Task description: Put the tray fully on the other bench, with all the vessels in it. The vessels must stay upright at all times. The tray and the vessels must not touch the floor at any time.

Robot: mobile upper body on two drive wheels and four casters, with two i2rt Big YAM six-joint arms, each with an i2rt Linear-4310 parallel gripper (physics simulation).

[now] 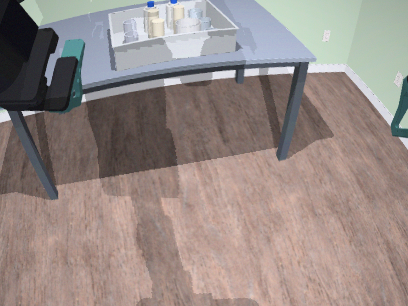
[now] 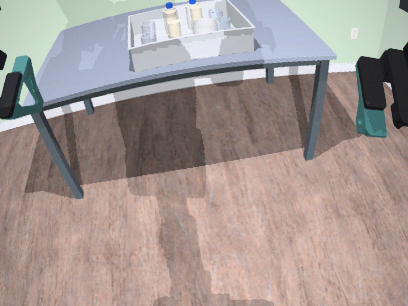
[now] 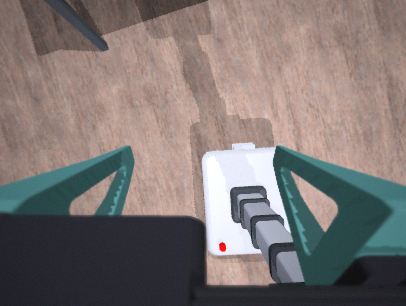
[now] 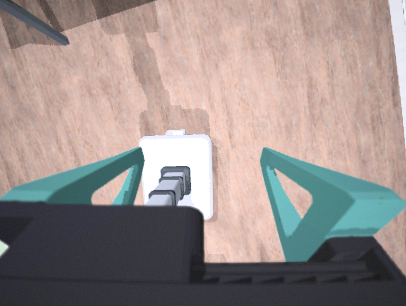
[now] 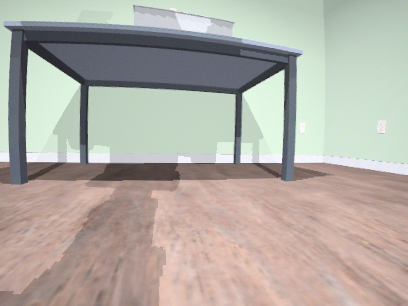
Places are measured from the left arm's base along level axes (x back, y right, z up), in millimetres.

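Where they show: left gripper, between the fingertips: (image 1: 44, 100) (image 2: 16, 107) (image 3: 203, 153); right gripper, between the fingertips: (image 2: 394, 129) (image 4: 202, 153).
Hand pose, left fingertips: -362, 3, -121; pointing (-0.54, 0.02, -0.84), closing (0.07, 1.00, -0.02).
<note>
Things, the pixels of their top centre, and the offset from my left fingertips, as dx, dy, dz. Level surfaces: height alone.
- light grey tray, centre of its top: (image 1: 166, 17) (image 2: 184, 18) (image 5: 180, 33) -1144, +30, -397
- cream-filled beaker, centre of its top: (image 1: 158, 20) (image 2: 173, 21) -991, +8, -346
- wide clear dish, centre of its top: (image 1: 188, 22) (image 2: 204, 22) -1036, +134, -378
- wood floor, height of its surface: dz -1289
A light grey tray (image 1: 175, 50) (image 2: 165, 56) (image 5: 160, 20) stands on a grey-blue bench (image 1: 270, 45) (image 2: 295, 42) (image 5: 150, 34), near its front edge. In it stand upright vessels: two bottles with blue caps (image 1: 151, 19) (image 2: 170, 16), a cream-filled beaker (image 1: 157, 28) (image 2: 174, 28), a wide clear dish (image 1: 187, 25) (image 2: 205, 26) and several clear glass vessels at both sides. My left gripper (image 3: 203, 153) is open and empty, in front of the bench and left of the tray. My right gripper (image 4: 202, 153) is open and empty, farther right, away from the tray. The other bench does not show.
Dark bench legs (image 1: 292, 112) (image 2: 316, 112) (image 5: 18, 107) stand on the wood floor (image 1: 225, 225) (image 2: 260, 225) (image 5: 225, 240). Green walls (image 5: 360, 75) with white baseboards meet at a corner beyond the bench's right end. My white base (image 3: 220, 200) (image 4: 200, 165) shows below the grippers.
</note>
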